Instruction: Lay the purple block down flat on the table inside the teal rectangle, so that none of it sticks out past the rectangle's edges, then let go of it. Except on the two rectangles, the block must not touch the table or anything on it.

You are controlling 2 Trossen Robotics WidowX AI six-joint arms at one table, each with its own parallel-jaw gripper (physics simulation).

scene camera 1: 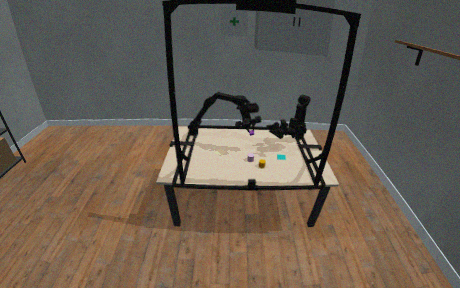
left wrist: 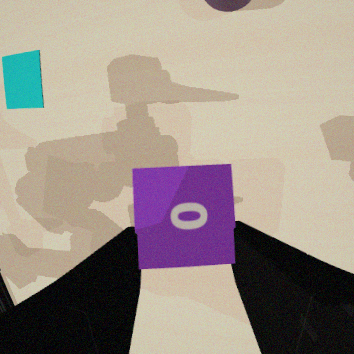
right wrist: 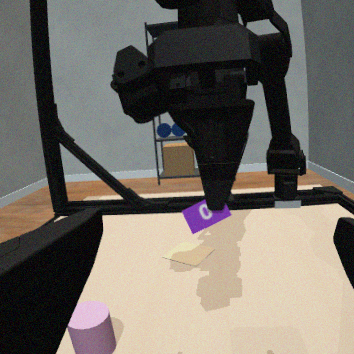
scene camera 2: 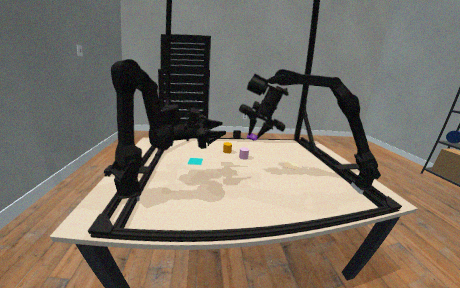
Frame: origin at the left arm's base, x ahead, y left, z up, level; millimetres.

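Where they show: left gripper, fingertip midpoint: [scene camera 1: 251, 132] [left wrist: 183, 235] [right wrist: 216, 210] [scene camera 2: 252, 137]; right gripper, fingertip midpoint: [scene camera 1: 267, 128] [right wrist: 222, 225] [scene camera 2: 224, 127]; left arm's base, link origin: [scene camera 1: 193, 133] [right wrist: 285, 196] [scene camera 2: 362, 185]; right arm's base, link origin: [scene camera 1: 299, 137] [scene camera 2: 128, 191].
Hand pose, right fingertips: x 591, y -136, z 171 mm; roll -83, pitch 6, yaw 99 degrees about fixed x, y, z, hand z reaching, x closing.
Each offset is from my right fingertips to the top centre of the thing. "pt": to the spot under its first point.
My left gripper [scene camera 1: 251, 129] [scene camera 2: 254, 136] [left wrist: 183, 235] [right wrist: 216, 210] is shut on the purple block @(dx -114, dy -16, dz -16 mm) [scene camera 1: 252, 133] [scene camera 2: 252, 137] [left wrist: 184, 250] [right wrist: 196, 223], which is held above the table with its face marked 0 toward the left wrist camera. The block looks tilted in the right wrist view. The teal rectangle @(pt dx +122, dy -83, dz -189 mm) [scene camera 1: 281, 157] [scene camera 2: 195, 161] [left wrist: 23, 80] lies on the table, apart from the block and at the upper left of the left wrist view. My right gripper [scene camera 1: 271, 130] [scene camera 2: 223, 128] is open and empty, above the table on the teal rectangle's side.
A lilac cylinder @(dx -108, dy -143, dz -145 mm) [scene camera 1: 251, 158] [scene camera 2: 244, 153] [right wrist: 92, 332] and an orange cylinder @(dx -27, dy -204, dz -145 mm) [scene camera 1: 262, 164] [scene camera 2: 227, 148] stand near each other beside the teal rectangle. A pale yellow rectangle @(pt dx -327, dy -71, dz -189 mm) [right wrist: 189, 254] lies on the table. A dark round thing @(pt dx -111, dy -120, dz -170 mm) [left wrist: 228, 4] is cut off at the left wrist view's top edge.
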